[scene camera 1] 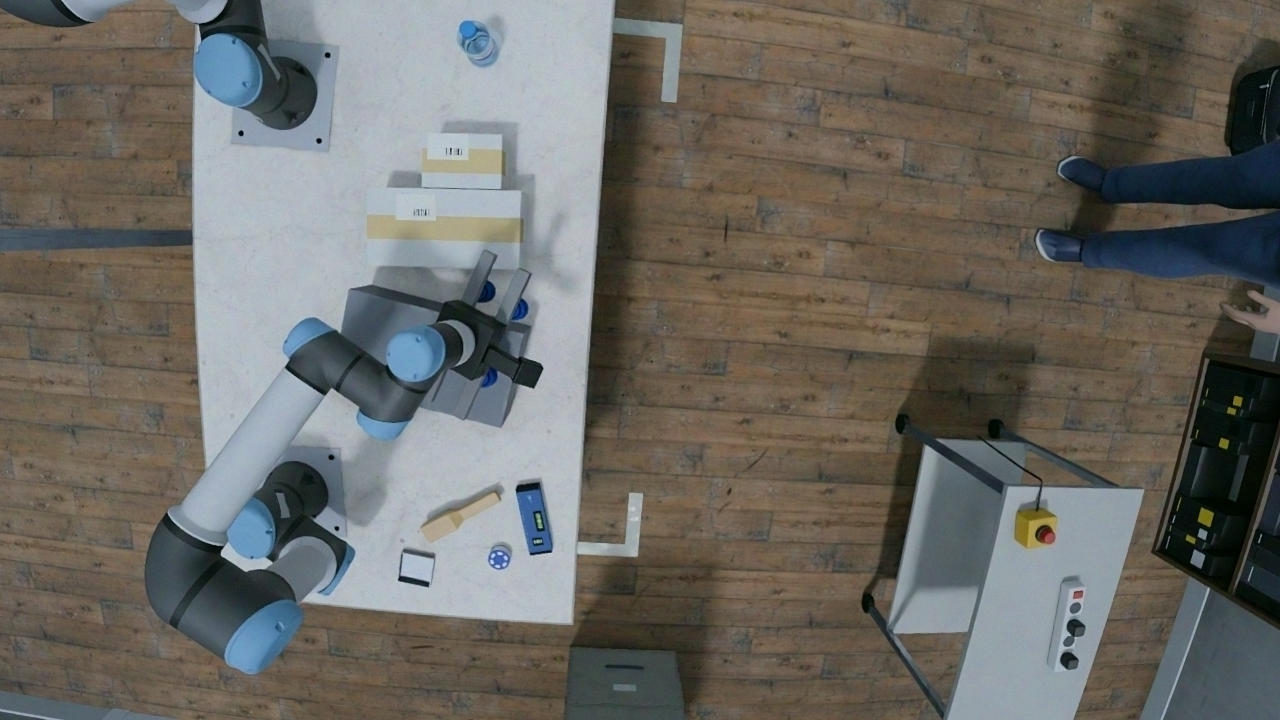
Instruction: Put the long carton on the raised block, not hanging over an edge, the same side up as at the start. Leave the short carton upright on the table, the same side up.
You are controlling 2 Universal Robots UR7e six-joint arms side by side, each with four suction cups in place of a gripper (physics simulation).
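Frame: origin at the left arm's base, x ahead, y left, z up, level; millimetres.
Seen in the pictures: left arm's base, origin of the base link: (283, 94); right arm's base, origin of the base link: (298, 491).
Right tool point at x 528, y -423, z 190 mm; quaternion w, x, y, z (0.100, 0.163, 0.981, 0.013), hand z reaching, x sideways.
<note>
Pixels of each thing's top centre, then the offset from my right tool point to it. "spot": a spot on its surface instead.
- long carton, middle of its top: (442, 228) dx -124, dy +181, dz -90 mm
- short carton, middle of its top: (461, 160) dx -101, dy +315, dz -90 mm
- grey raised block, surface spot: (380, 313) spot: dx -228, dy +0, dz -70 mm
- blue bottle, middle of its top: (467, 28) dx -107, dy +551, dz -36 mm
- wooden piece, middle of its top: (460, 517) dx -50, dy -451, dz -146 mm
- blue device, middle of its top: (533, 521) dx +115, dy -446, dz -162 mm
- small blue round item, middle of its top: (498, 560) dx +42, dy -556, dz -166 mm
- small white-topped box, middle of its top: (415, 570) dx -155, dy -618, dz -172 mm
The long carton (447, 229), white with a tan band and a barcode label on top, lies on the table between the short carton and the raised block. The short carton (477, 161), also white with a tan band and a label on top, stands just above it in the view, touching it or nearly so. The grey raised block (380, 313) is partly hidden under the right arm. My right gripper (488, 335) is over the block's right part with no carton on its blue cups, open; one bar tip overlaps the long carton's lower edge in the view. My left gripper does not show.
A blue bottle (477, 43) stands at the table's top end. A wooden piece (460, 515), a blue device (534, 517), a small blue round item (499, 557) and a small white-topped box (416, 567) lie near the bottom end. The left arm's base (322, 89) is at top left.
</note>
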